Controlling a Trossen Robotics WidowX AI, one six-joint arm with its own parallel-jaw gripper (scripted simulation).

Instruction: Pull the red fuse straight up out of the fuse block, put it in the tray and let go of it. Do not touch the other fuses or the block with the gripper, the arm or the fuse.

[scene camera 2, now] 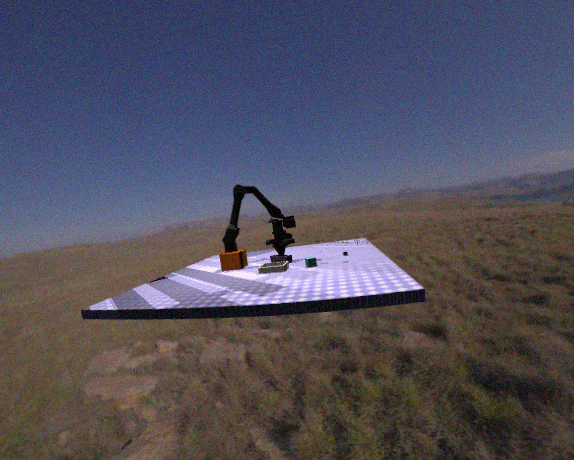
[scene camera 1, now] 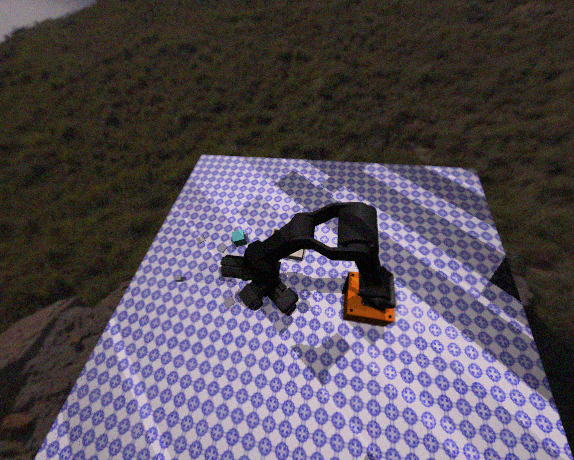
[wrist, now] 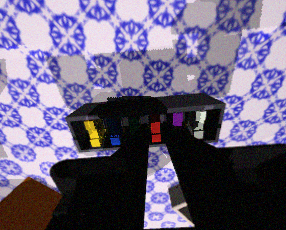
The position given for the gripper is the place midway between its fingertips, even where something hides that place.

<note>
In view: the gripper (scene camera 1: pixel 273 291).
The gripper shows as well in the wrist view (wrist: pixel 155 126).
</note>
